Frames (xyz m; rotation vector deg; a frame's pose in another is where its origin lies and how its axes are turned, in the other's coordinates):
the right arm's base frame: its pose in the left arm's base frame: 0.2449 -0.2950 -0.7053 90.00 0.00 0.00
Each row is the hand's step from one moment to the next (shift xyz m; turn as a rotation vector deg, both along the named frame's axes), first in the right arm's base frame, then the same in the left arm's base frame.
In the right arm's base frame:
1: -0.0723 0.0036 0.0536 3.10 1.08 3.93
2: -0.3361 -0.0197 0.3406 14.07 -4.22 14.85
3: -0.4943 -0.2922 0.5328 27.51 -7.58 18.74
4: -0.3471 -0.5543 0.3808 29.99 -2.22 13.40
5: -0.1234 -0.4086 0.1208 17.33 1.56 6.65
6: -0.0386 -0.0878 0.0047 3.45 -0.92 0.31
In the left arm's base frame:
1: -0.0723 -0.0536 0.0036 3.10 -3.93 1.08
2: -0.3361 -0.3406 -0.0197 14.07 -14.85 -4.22
3: -0.4943 -0.5328 -0.2922 27.51 -18.74 -7.58
4: -0.3471 -0.3808 -0.5543 29.99 -13.40 -2.22
5: -0.1234 -0.1208 -0.4086 17.33 -6.65 1.56
6: -0.0386 -0.0047 -0.0878 3.45 -0.31 -0.92

